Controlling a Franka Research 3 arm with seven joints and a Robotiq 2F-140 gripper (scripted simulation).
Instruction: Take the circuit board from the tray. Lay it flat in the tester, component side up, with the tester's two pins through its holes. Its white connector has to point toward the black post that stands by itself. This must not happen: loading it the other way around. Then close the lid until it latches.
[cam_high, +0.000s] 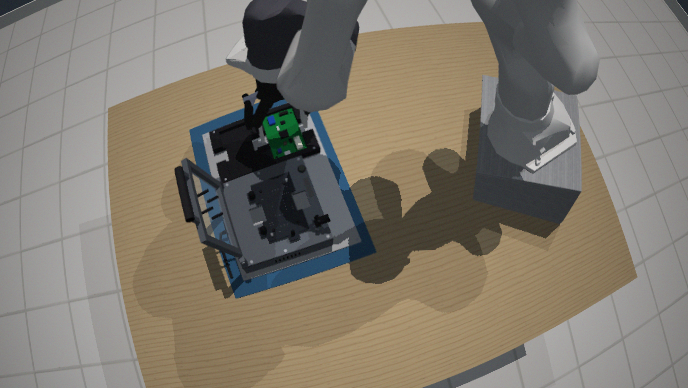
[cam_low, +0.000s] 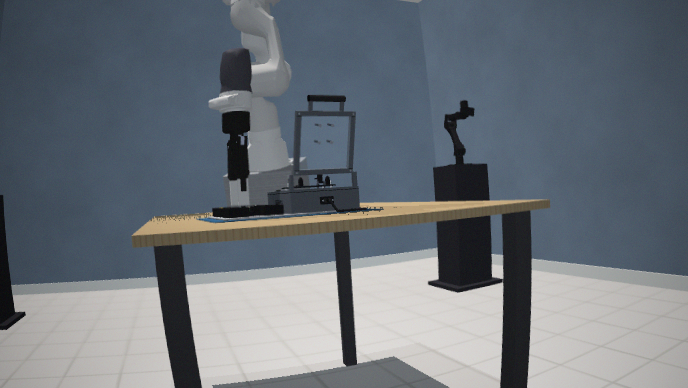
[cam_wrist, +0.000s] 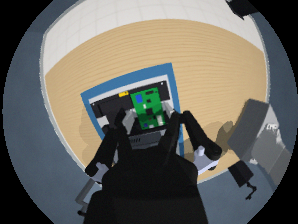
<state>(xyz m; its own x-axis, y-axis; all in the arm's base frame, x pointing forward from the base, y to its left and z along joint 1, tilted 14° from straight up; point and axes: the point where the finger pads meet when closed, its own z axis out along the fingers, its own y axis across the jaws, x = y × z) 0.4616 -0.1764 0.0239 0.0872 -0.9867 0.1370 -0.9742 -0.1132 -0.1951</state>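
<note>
The green circuit board lies 4 cm below my hand. The rest, counted from my hand: black post 23 cm to the left, 3 cm above, 2 cm behind; then see-through lid 19 cm to the left, 17 cm ahead, 13 cm above.
</note>
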